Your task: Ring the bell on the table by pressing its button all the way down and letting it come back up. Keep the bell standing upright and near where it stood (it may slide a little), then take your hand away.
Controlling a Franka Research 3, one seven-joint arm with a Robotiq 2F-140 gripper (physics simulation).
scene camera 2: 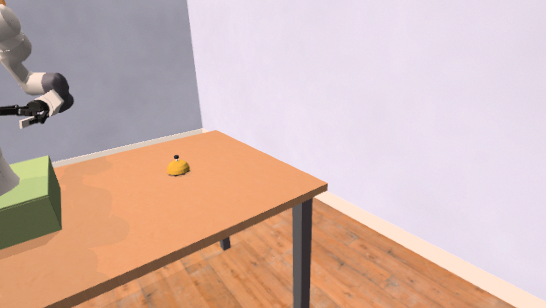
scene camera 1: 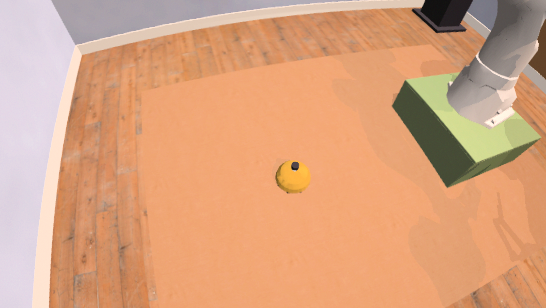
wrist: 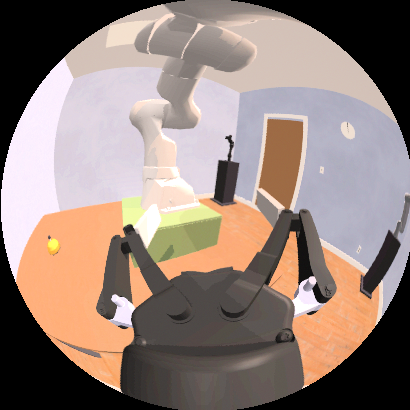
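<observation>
A yellow dome bell [scene camera 1: 293, 180] [scene camera 2: 178, 168] [wrist: 53, 246] stands upright on the orange-brown table [scene camera 1: 210, 235] [scene camera 2: 240, 180] [wrist: 75, 290]. Its small black button [scene camera 1: 295, 165] [scene camera 2: 176, 157] sits raised on top. In the wrist view the bell is small, at the far left. My gripper [scene camera 2: 14, 116] [wrist: 206, 204] is open with its fingers wide apart and no object between them. It is high above the table and well away from the bell, at the left edge of the second scene view. The gripper does not show in the first scene view.
A green block [scene camera 1: 435, 135] [scene camera 2: 30, 220] [wrist: 175, 240] carries the arm's base on the table. Walls stand beyond the table. A black pedestal [scene camera 1: 445, 15] [wrist: 226, 182] stands on the floor, and a second dark pedestal [wrist: 381, 262] shows at the right of the wrist view.
</observation>
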